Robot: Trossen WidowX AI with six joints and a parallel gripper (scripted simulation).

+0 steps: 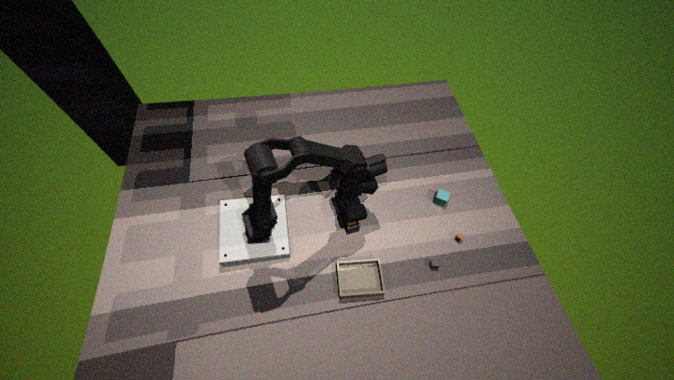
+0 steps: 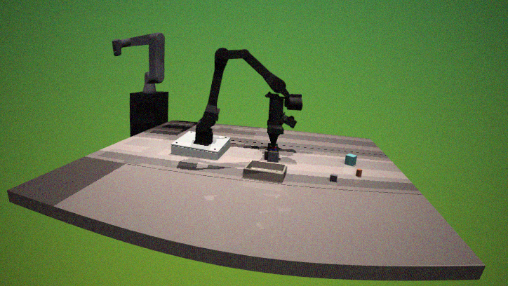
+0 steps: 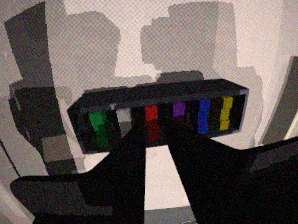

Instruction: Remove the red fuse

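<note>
The red fuse lies 2 cm below my gripper tip. From my gripper tip the other things lie so: beige tray: 23 cm to the right, 4 cm below, 1 cm ahead; yellow fuse: 6 cm to the right, 2 cm below, 1 cm ahead; purple fuse: 2 cm to the right, 2 cm below.
</note>
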